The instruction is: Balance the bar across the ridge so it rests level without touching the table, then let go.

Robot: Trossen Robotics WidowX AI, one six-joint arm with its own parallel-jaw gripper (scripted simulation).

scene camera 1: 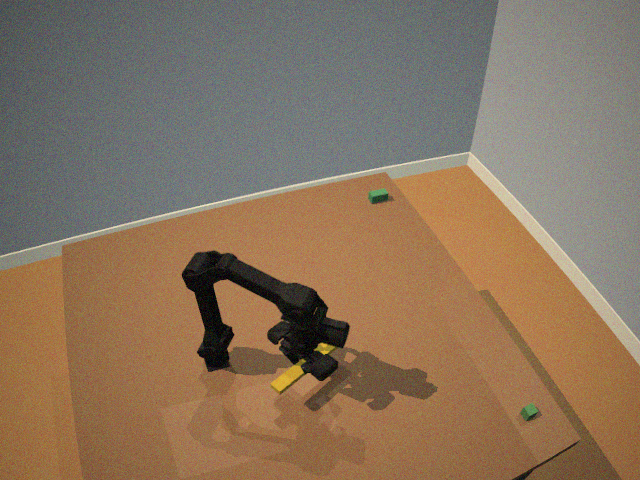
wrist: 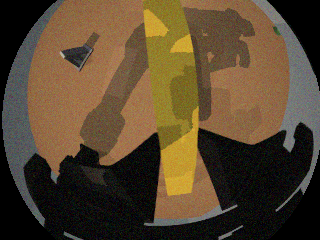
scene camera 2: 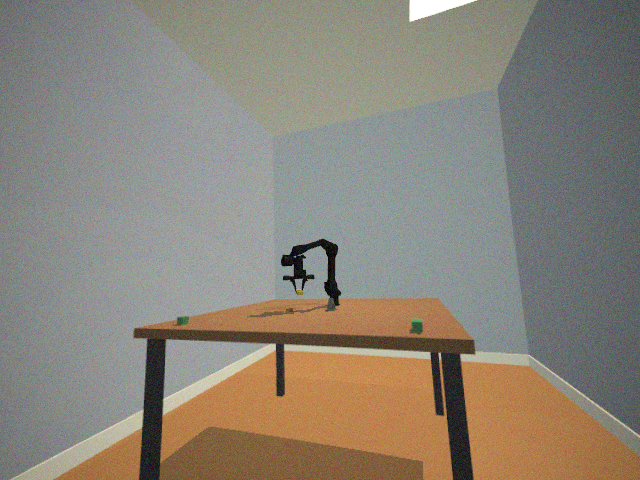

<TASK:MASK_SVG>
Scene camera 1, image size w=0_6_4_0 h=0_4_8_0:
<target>my gripper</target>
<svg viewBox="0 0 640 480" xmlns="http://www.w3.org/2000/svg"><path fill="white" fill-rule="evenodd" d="M269 329L267 339L274 345L277 345L280 341L281 346L279 350L286 355L293 365L296 365L299 359L305 360L301 366L305 374L311 373L314 378L324 381L337 369L338 362L335 358L328 354L323 355L317 350L314 351L318 344L321 344L316 341L315 334L311 340L299 342L291 336L290 324L286 321L277 323Z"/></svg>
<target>yellow bar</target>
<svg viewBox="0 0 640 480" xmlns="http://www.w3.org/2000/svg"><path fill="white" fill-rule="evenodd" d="M304 359L271 382L270 387L281 395L292 384L295 384L300 378L304 377L306 374L301 368L305 362ZM314 351L317 350L323 355L330 355L338 347L322 343Z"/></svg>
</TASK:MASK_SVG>
